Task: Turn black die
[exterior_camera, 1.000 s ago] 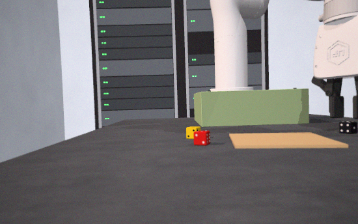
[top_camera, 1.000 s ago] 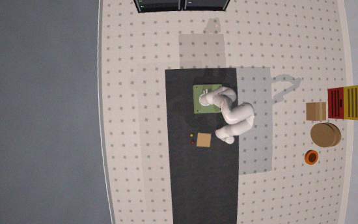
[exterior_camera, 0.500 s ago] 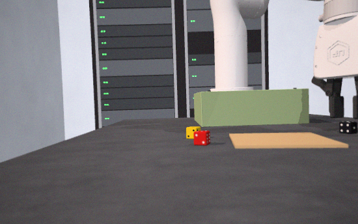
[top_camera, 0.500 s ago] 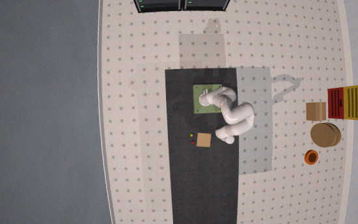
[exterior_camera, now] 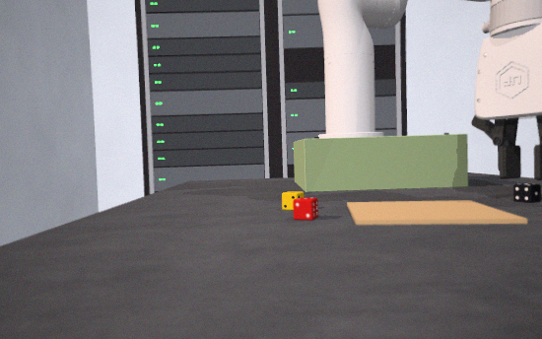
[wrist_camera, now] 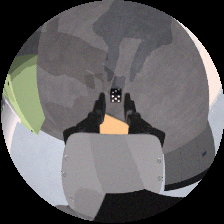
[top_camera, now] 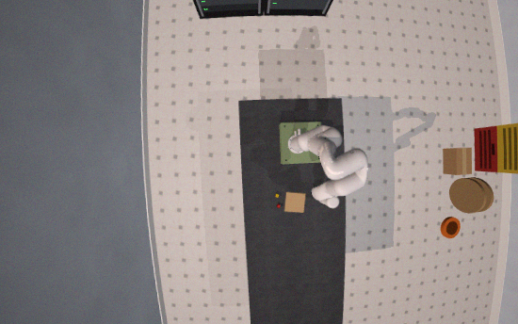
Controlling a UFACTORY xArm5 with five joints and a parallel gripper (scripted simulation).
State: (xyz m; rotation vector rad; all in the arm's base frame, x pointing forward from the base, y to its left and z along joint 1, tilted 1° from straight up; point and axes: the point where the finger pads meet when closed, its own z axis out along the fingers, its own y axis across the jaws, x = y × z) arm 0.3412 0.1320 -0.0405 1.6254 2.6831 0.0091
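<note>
My hand is 4 cm above the black die. Round my hand: tan mat (7 cm ahead, 15 cm to the right, 4 cm below); then red die (8 cm ahead, 27 cm to the right, 4 cm below); then yellow die (28 cm to the right, 4 cm below).
</note>
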